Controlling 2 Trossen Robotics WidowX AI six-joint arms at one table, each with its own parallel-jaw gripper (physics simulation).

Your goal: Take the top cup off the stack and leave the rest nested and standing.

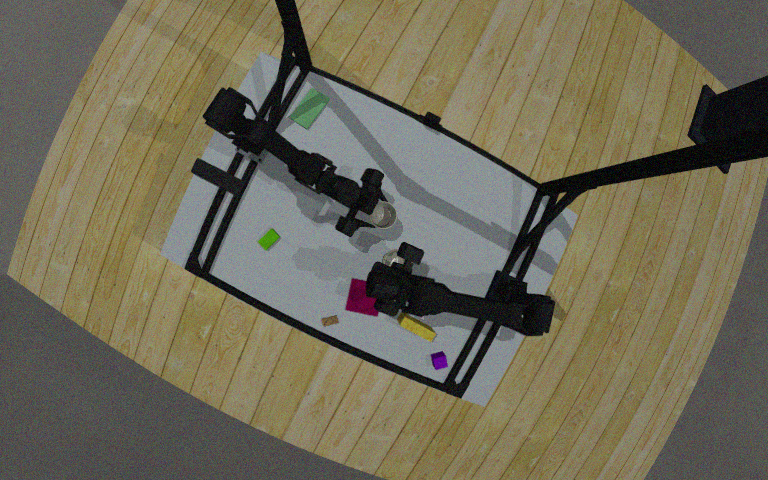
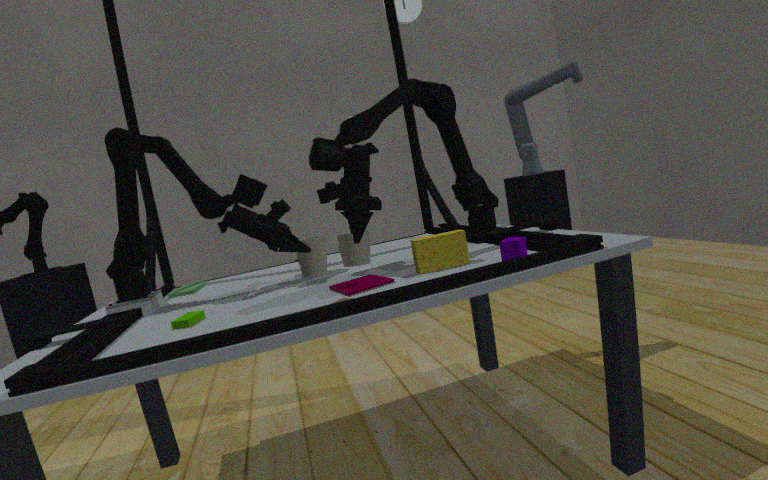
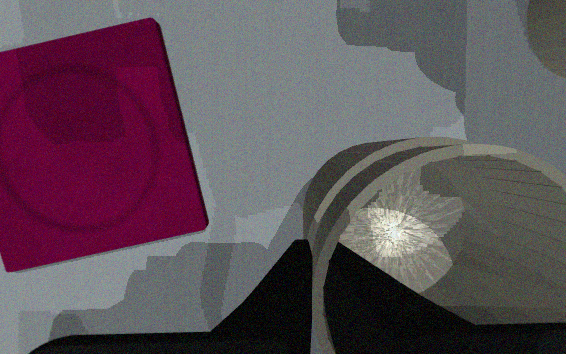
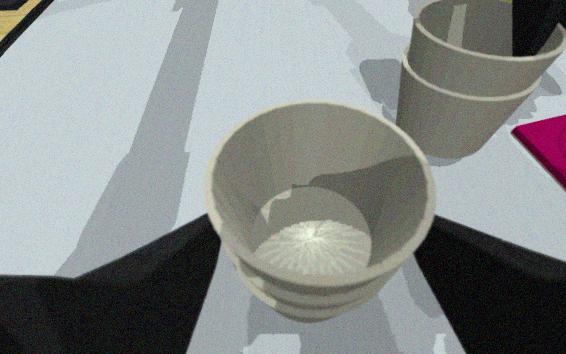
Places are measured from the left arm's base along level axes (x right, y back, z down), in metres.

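Where they show: left gripper, fingertip midpoint: (image 2: 356, 243) (image 3: 313, 253) (image 4: 525, 61); right gripper, fingertip midpoint: (image 1: 380, 214) (image 2: 309, 249) (image 4: 313, 220); left arm's base, origin of the base link: (image 1: 505, 290) (image 2: 484, 230); right arm's base, origin of the base link: (image 2: 134, 297).
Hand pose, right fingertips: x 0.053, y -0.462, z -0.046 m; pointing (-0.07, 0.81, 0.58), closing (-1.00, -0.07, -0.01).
Things, the pixels of their top centre, and the offset from my right fingertips. Level surfaces: height alone.
- grey table, its level: dz +0.067 m
- flat magenta pad, middle of its top: (image 3: 76, 149) (image 2: 360, 282) (image 1: 364, 297) dx -0.242, dy +0.057, dz +0.060 m
- yellow block, middle of its top: (image 2: 437, 234) (image 1: 418, 329) dx -0.259, dy +0.231, dz -0.002 m
- purple cube, middle of its top: (image 2: 512, 239) (image 1: 440, 362) dx -0.341, dy +0.353, dz +0.028 m
- green block, middle of its top: (image 2: 187, 315) (image 1: 268, 239) dx -0.197, dy -0.278, dz +0.053 m
- pale green card, middle of its top: (image 2: 187, 287) (image 1: 309, 107) dx +0.222, dy -0.334, dz +0.058 m
- small brown piece, middle of its top: (image 1: 329, 321) dx -0.352, dy -0.012, dz +0.060 m
A stack of nested beige cups (image 1: 383, 214) (image 2: 313, 262) (image 4: 317, 211) stands upright near the middle of the grey table (image 1: 454, 181). My right gripper (image 1: 372, 210) (image 2: 303, 249) reaches in low from the left and is shut on the stack, with a finger on each side. A separate beige cup (image 1: 391, 257) (image 2: 354, 250) (image 3: 397, 228) (image 4: 432, 105) sits upright at or just above the table top, a little apart from the stack. My left gripper (image 2: 357, 235) (image 3: 313, 253) points straight down and is shut on this cup's rim wall, one finger inside and one outside.
A flat magenta pad (image 1: 360, 297) (image 2: 360, 284) (image 3: 141, 140) lies just beside the left gripper. A yellow block (image 1: 416, 327) (image 2: 439, 250), a purple cube (image 1: 439, 360) (image 2: 513, 248), a green block (image 1: 269, 238) (image 2: 188, 319), a pale green card (image 1: 309, 109) and a small brown piece (image 1: 330, 320) lie around.
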